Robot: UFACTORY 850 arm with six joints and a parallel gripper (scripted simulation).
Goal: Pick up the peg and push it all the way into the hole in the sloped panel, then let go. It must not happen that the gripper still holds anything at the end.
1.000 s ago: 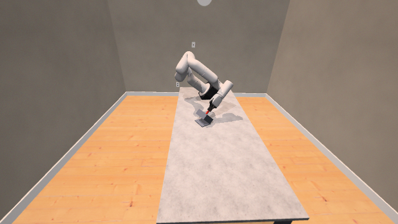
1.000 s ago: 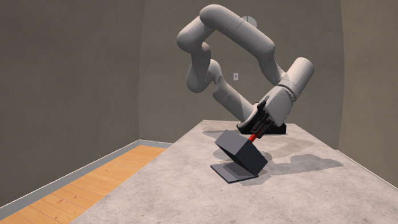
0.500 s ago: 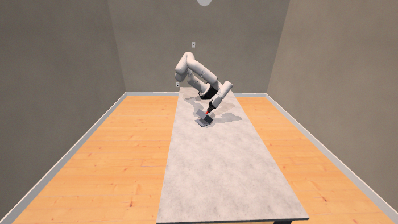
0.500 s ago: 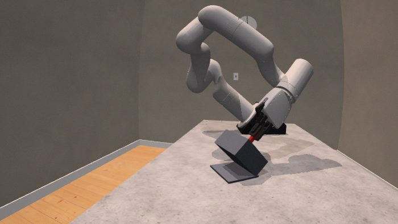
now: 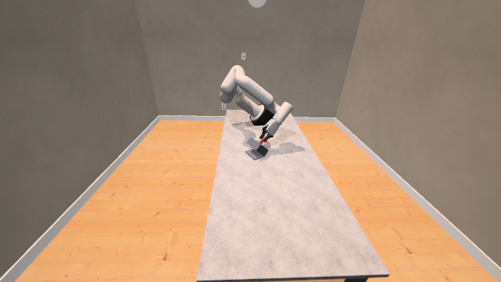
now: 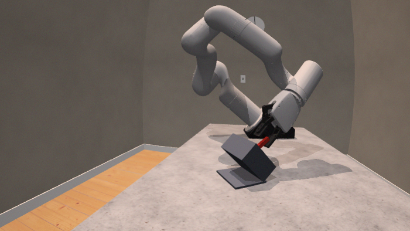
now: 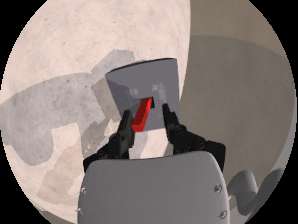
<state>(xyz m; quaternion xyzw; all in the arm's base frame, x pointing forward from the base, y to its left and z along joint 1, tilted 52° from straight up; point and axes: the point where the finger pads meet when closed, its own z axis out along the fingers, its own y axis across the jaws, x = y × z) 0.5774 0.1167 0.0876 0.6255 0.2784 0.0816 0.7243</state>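
Right now my hand is 1 cm short of the red peg, 2 cm to the left of it and 3 cm above it. Round my hand: dark base plate: 4 cm ahead, 6 cm to the right, 12 cm below.
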